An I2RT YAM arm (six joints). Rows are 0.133 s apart.
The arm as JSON. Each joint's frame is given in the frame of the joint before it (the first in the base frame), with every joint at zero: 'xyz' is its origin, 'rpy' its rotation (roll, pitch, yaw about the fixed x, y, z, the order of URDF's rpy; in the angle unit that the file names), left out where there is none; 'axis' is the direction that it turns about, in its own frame. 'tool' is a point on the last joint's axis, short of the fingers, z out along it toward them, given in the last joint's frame.
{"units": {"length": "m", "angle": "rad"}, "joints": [
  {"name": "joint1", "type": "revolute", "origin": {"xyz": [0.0, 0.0, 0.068]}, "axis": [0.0, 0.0, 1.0]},
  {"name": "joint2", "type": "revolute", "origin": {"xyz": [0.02, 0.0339, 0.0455], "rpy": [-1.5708, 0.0, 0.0]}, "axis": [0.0, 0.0, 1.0]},
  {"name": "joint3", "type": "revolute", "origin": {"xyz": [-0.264, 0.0, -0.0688], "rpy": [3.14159, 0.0, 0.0]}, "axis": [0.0, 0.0, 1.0]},
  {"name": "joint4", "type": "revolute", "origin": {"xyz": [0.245, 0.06, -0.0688]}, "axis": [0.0, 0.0, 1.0]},
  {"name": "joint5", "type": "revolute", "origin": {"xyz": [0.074, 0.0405, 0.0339], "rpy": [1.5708, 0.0, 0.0]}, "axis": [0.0, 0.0, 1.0]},
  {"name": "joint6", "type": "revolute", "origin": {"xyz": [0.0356, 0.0, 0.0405], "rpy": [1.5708, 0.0, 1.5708]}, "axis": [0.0, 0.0, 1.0]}
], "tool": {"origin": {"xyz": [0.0, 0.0, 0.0], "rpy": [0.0, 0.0, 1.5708]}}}
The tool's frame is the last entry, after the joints.
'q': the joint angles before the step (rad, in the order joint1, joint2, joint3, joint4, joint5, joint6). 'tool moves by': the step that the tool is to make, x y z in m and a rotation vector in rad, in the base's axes. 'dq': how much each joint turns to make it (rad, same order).
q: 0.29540 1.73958 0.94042 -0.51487 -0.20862 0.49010
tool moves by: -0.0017 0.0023 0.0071 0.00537 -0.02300 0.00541
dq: 0.00914 -0.02565 -0.00075 -0.00068 0.00260 0.00322
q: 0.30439 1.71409 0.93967 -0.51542 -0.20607 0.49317
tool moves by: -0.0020 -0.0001 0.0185 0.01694 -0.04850 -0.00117
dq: 0.00159 -0.05920 0.00864 -0.01584 -0.00068 0.00317
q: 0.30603 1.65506 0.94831 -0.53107 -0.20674 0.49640
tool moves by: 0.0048 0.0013 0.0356 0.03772 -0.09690 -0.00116
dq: -0.00140 -0.06987 0.06107 -0.02669 -0.00643 0.00240
